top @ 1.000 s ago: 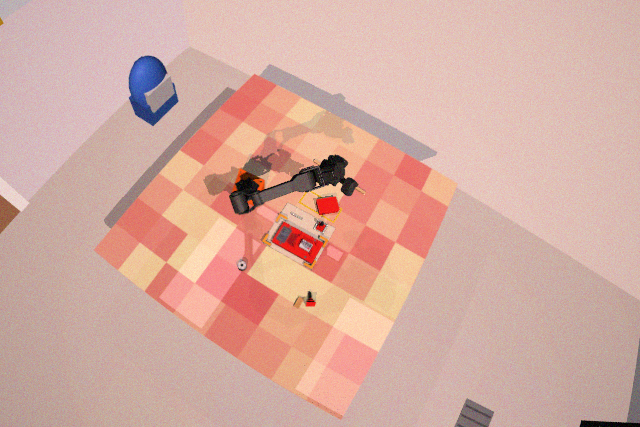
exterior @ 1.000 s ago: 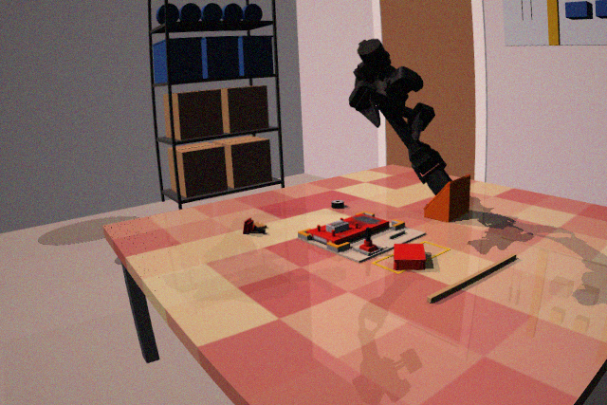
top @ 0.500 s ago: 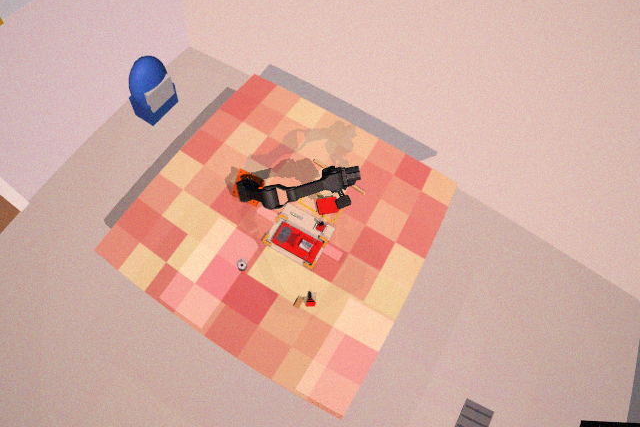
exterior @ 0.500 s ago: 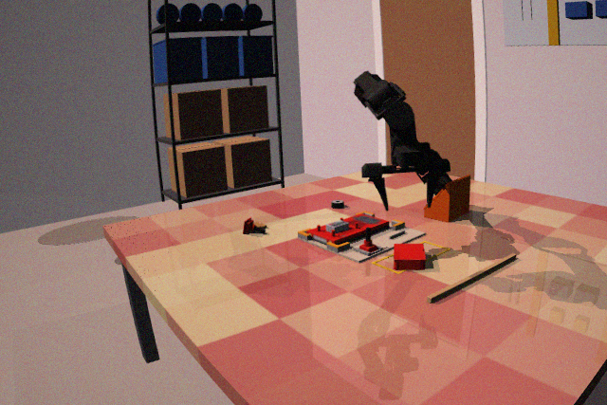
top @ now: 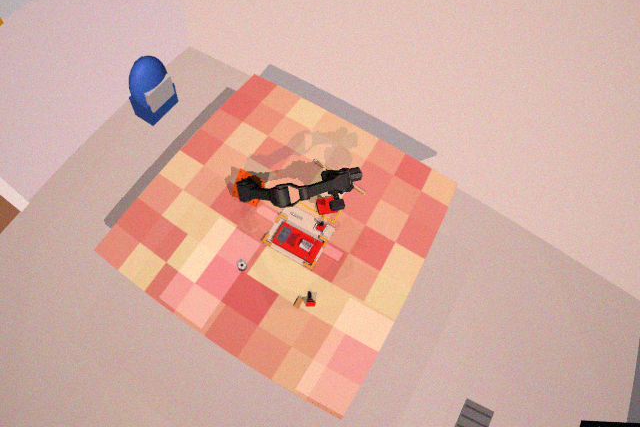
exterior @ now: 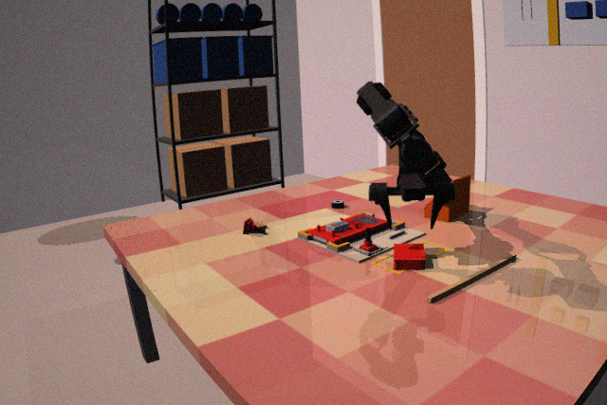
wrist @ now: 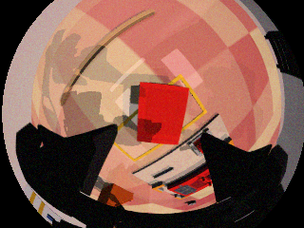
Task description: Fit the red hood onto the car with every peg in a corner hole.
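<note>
Now: the red hood 6 cm below my gripper tip. The rest, counted from my gripper tip: grey engine block: 3 cm ahead, 23 cm to the right, 5 cm below; then long thin bar: 4 cm behind, 17 cm to the left, 7 cm below; then grey wheel: 14 cm behind, 47 cm to the right, 7 cm below.
</note>
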